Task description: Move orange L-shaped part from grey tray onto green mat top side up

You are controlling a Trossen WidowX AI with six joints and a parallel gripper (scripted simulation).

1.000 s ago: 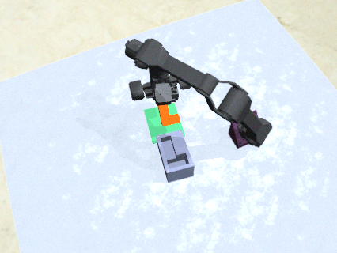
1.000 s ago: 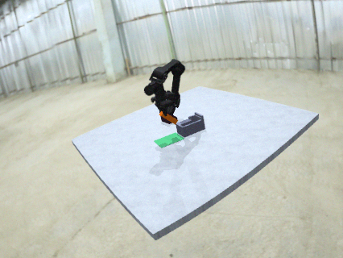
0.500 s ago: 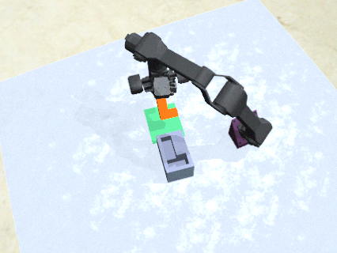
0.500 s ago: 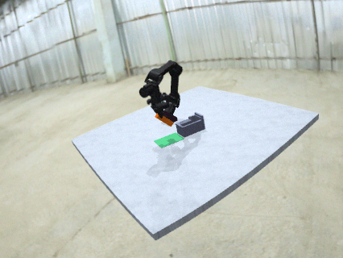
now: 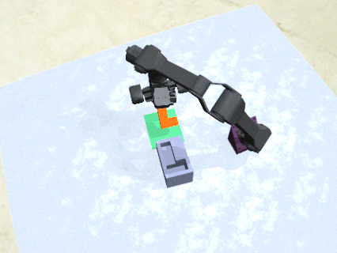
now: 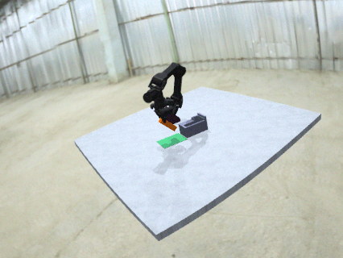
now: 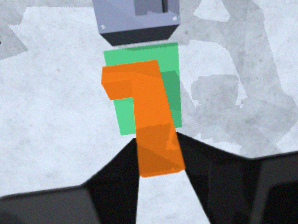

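Right now my gripper tip is 140 mm above the green mat, 20 mm to the right of it and 10 mm short of it. Also, from my gripper tip: orange L-shaped part: 30 mm to the left, 30 mm below, 10 mm behind.
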